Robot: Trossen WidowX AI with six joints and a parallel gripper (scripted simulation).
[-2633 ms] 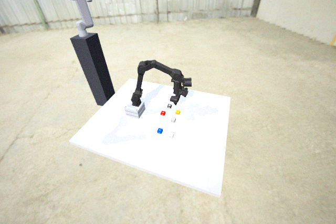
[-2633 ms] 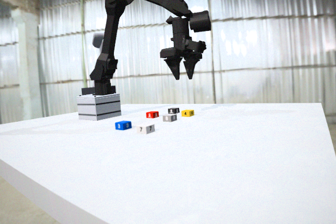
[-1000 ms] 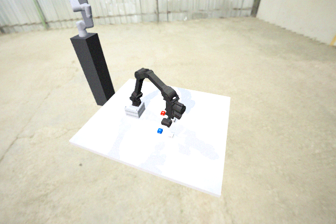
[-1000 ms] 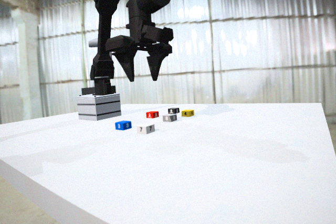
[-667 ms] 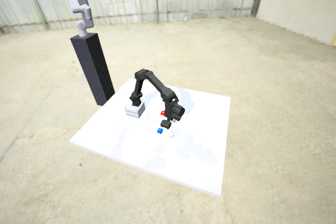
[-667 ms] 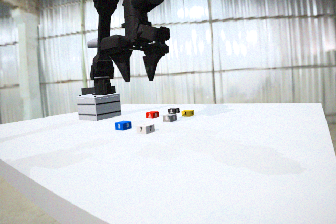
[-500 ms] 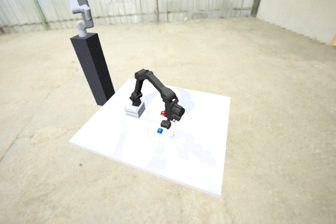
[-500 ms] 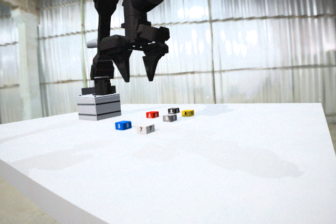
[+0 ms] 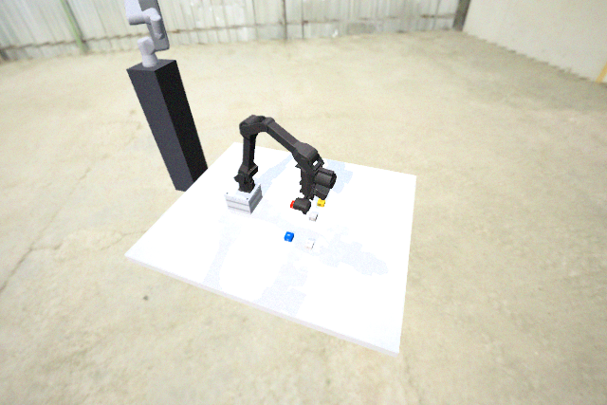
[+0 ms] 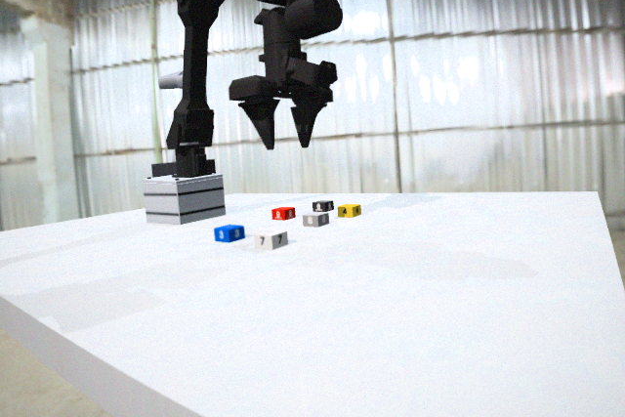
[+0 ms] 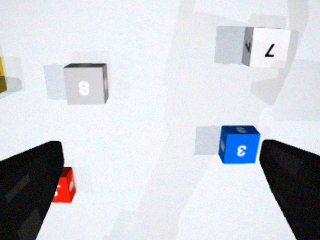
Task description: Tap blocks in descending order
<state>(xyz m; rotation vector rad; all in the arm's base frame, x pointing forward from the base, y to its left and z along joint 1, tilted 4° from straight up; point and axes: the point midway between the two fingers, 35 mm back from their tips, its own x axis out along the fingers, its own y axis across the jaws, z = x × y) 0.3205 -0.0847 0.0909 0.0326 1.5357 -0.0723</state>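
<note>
Right now my gripper tip is 100 mm past the red block, 110 mm to the right of it and 120 mm above it. Also, from my gripper tip: grey block marked 8: 60 mm to the left, 120 mm below; then blue 3 block: 70 mm behind, 80 mm to the right, 120 mm below; then white block: 30 mm ahead, 90 mm to the right, 120 mm below.
</note>
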